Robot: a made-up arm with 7 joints.
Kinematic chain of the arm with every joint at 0, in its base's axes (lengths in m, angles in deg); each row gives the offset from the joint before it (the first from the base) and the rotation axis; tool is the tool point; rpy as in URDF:
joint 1: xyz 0 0 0 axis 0.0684 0.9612 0.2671
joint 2: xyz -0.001 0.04 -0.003 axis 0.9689 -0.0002 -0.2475
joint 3: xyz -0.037 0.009 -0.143 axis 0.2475 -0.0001 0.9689
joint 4: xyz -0.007 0 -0.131 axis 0.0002 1 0
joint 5: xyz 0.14 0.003 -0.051 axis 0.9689 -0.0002 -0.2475
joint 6: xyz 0.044 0 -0.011 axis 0.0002 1 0
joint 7: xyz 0.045 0 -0.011 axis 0.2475 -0.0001 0.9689
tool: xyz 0 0 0 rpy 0 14.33 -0.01
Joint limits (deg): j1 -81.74..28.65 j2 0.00..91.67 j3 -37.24..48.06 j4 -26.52..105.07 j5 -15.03..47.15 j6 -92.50..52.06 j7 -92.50..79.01
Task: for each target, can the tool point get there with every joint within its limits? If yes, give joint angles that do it. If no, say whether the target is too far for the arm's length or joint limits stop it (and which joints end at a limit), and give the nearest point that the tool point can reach.
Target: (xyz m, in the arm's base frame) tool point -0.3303 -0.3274 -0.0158
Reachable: no: joint limits stop it (at a limit: joint 1, joint 2, joint 3, joint 4, joint 6) | nearest point -0.3603 -0.0334 -0.3222 | short by 0.426 m
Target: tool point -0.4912 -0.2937 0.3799
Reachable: no: too far | nearest point -0.0450 0.1875 0.2390 | short by 0.671 m
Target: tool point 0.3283 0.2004 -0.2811
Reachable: yes | joints -31.62 24.77 8.49 40.74 2.06 -52.73 -2.35
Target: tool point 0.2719 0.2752 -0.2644
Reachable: yes | joints -19.45 27.81 22.46 12.91 -7.01 33.50 -3.39
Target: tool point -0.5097 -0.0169 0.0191
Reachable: no: joint limits stop it (at a limit: joint 1, joint 2, joint 4, joint 6) | nearest point -0.3866 0.0215 -0.3010 | short by 0.345 m
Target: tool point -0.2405 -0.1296 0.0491
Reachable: no: joint limits stop it (at a limit: joint 1, joint 2, joint 3, joint 4, joint 5, joint 6) | nearest point -0.0120 -0.0778 -0.2263 | short by 0.362 m
